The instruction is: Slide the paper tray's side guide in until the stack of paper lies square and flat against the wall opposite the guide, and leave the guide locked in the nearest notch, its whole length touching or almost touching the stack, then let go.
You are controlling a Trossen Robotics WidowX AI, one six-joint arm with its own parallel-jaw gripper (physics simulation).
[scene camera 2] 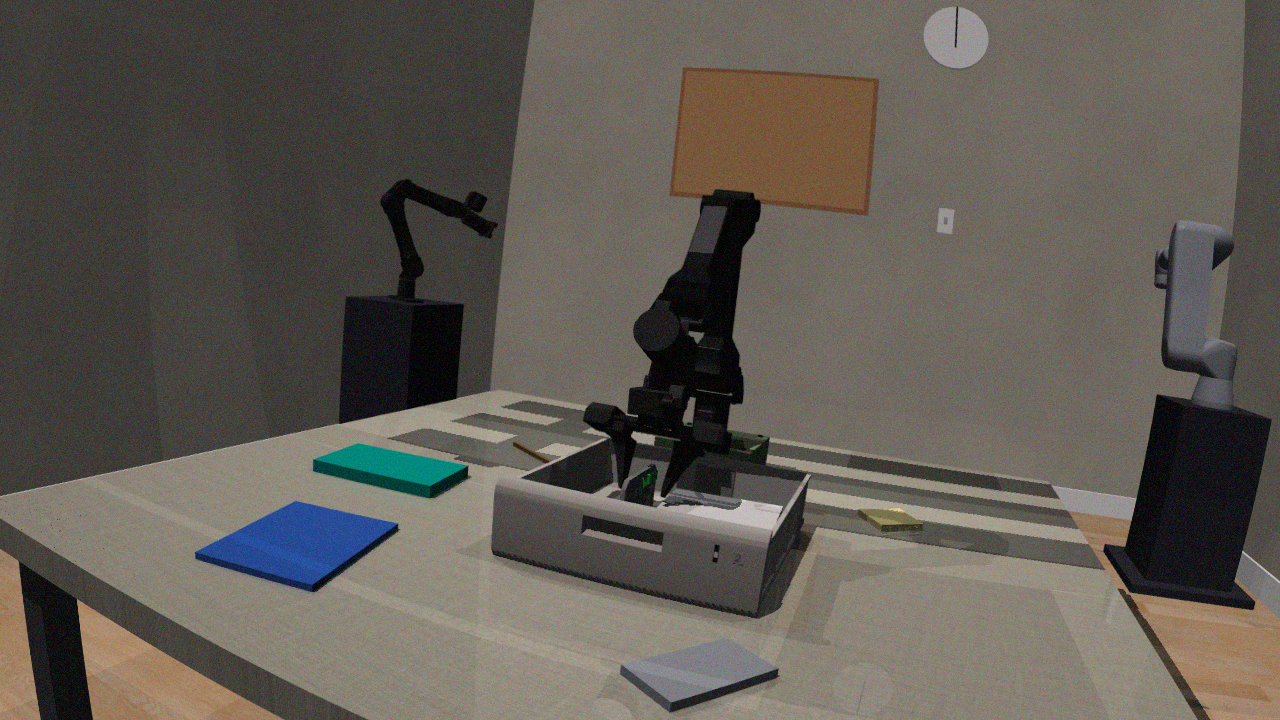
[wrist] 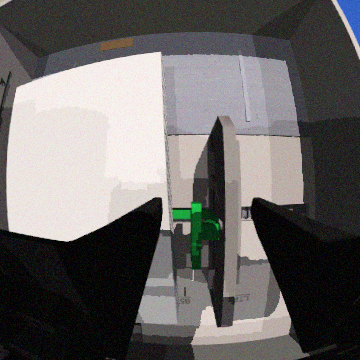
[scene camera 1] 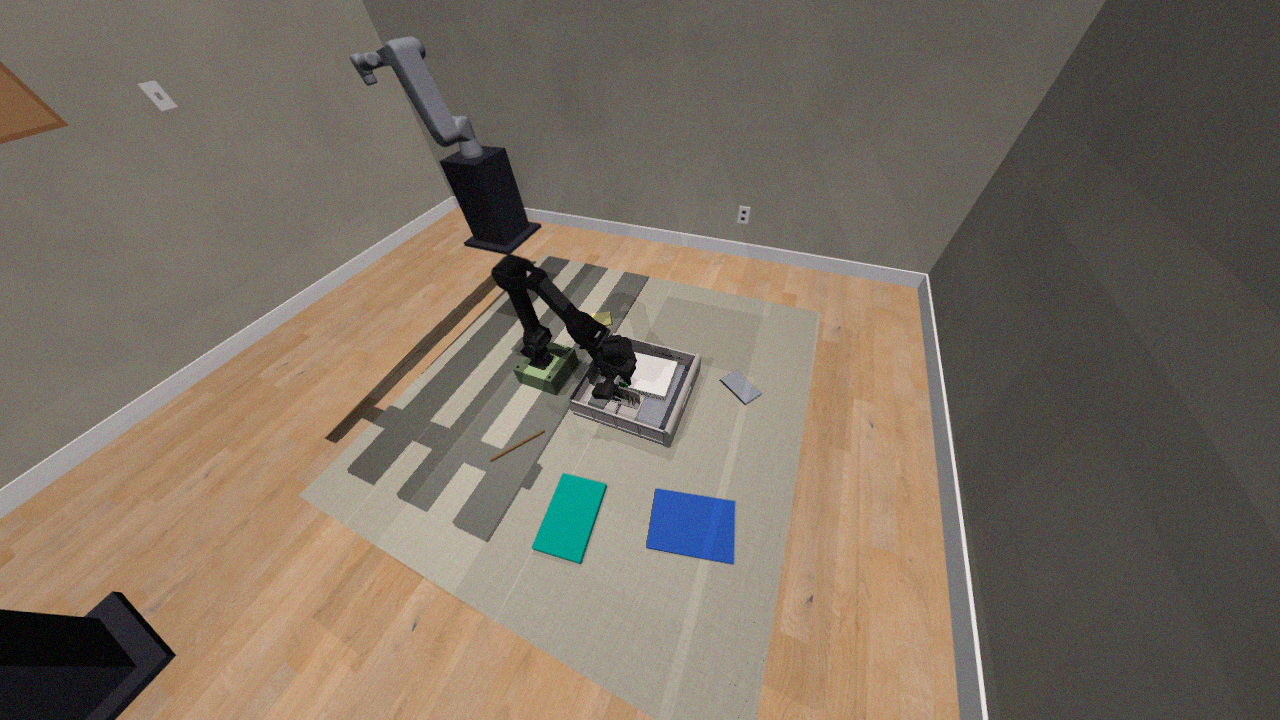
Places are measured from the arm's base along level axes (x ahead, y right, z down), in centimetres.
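Where they show: gripper, between the fingertips: (scene camera 2: 641,492) (wrist: 207,204) (scene camera 1: 626,391); arm's base, origin of its link: (scene camera 1: 541,360).
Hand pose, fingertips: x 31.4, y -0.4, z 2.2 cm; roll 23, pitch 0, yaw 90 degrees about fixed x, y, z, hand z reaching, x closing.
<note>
Each offset is from my fingertips to the top centre of the thing.
The grey paper tray {dy -4.4, dx +1.9, dz -4.1 cm} (scene camera 1: 691,383) (scene camera 2: 546,528) (wrist: 150,17) stands on the table. The white stack of paper {dy -10.0, dx +0.7, dz +1.2 cm} (scene camera 1: 655,374) (scene camera 2: 759,512) (wrist: 85,150) lies in its left part in the wrist view, slightly turned against the left wall. The upright side guide {dy -0.1, dx -1.2, dz -2.6 cm} (scene camera 1: 633,400) (wrist: 230,200) stands right of the stack, with a visible gap between them. Its green latch {dy -1.1, dx -1.2, dz -2.6 cm} (wrist: 196,235) is on the side facing the stack. My gripper (scene camera 2: 643,491) (wrist: 207,204) is partly open and empty inside the tray. Its fingers stand either side of guide and latch, apart from the guide; the left fingertip is by the stack's edge.
A green block (scene camera 1: 547,368) is at the arm's base. A teal slab {dy +38.6, dx +1.7, dz +3.7 cm} (scene camera 1: 570,517) (scene camera 2: 390,467), a blue slab {dy +28.3, dx +31.4, dz +4.7 cm} (scene camera 1: 691,526) (scene camera 2: 298,543), a grey slab {dy -18.4, dx +32.6, dz +4.5 cm} (scene camera 1: 741,387) (scene camera 2: 699,671), a yellow pad {dy -31.3, dx -26.4, dz +4.4 cm} (scene camera 2: 890,519) and a brown stick {dy +27.3, dx -24.4, dz +4.8 cm} (scene camera 1: 517,445) lie around the tray.
</note>
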